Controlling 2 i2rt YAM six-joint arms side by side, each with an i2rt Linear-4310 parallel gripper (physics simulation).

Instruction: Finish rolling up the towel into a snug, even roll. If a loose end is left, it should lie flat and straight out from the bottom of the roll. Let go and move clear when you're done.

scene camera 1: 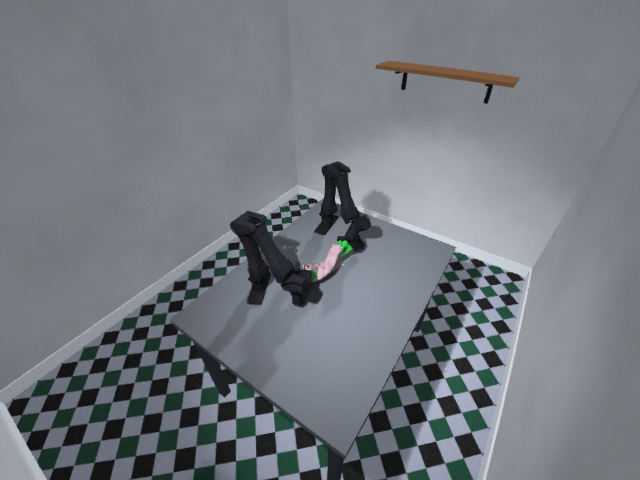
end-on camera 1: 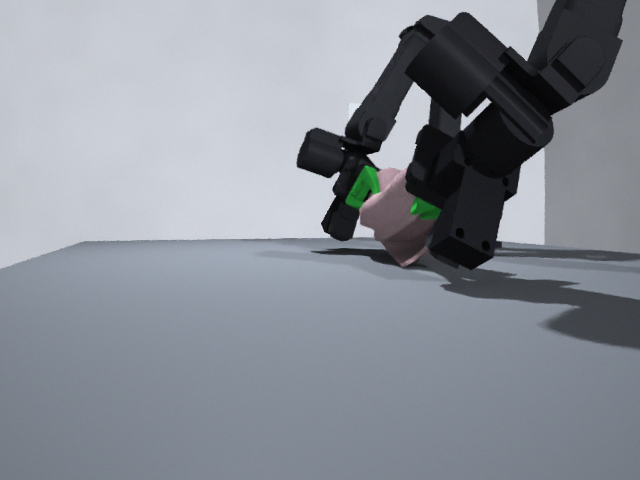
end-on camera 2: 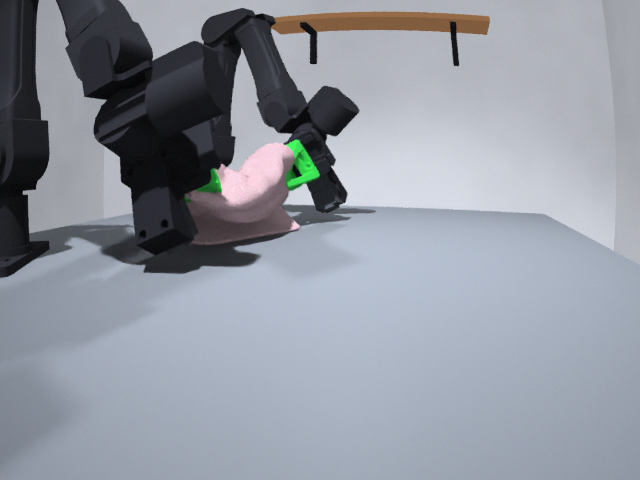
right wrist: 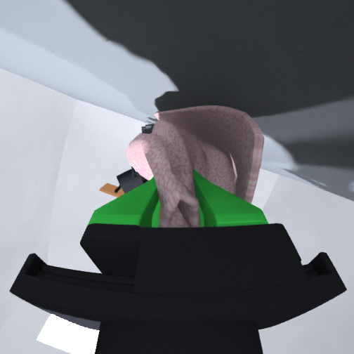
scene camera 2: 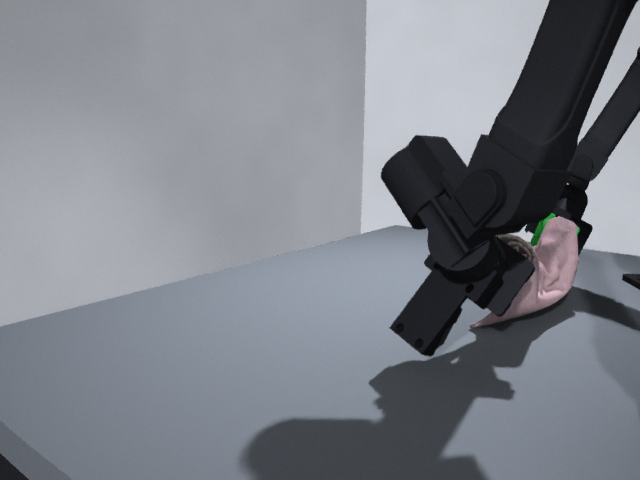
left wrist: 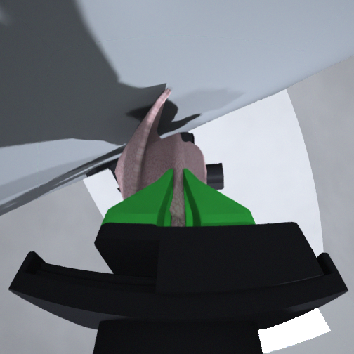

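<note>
The pink towel [scene camera 1: 328, 263] [scene camera 2: 558, 258] [end-on camera 1: 398, 206] [end-on camera 2: 258, 180] [left wrist: 160, 160] is partly rolled. Its roll is lifted, creased and sagging between the grippers. In scene camera 2 some layers of a spiral end show. The loose part hangs below the roll in end-on camera 2, its lower edge at or very near the table; exact contact is unclear. My left gripper [scene camera 1: 341, 248] [end-on camera 2: 290, 166] is shut on one end of the roll. My right gripper [scene camera 1: 314, 276] is shut on the other end, with bunched cloth between its fingers.
Both grippers are above the grey table [scene camera 1: 330, 335] [end-on camera 2: 387, 335], tilted, with their housings low beside the towel. The arm bases stand behind them on the table. A brown wall shelf [scene camera 1: 447, 72] [end-on camera 2: 382, 23] is high above.
</note>
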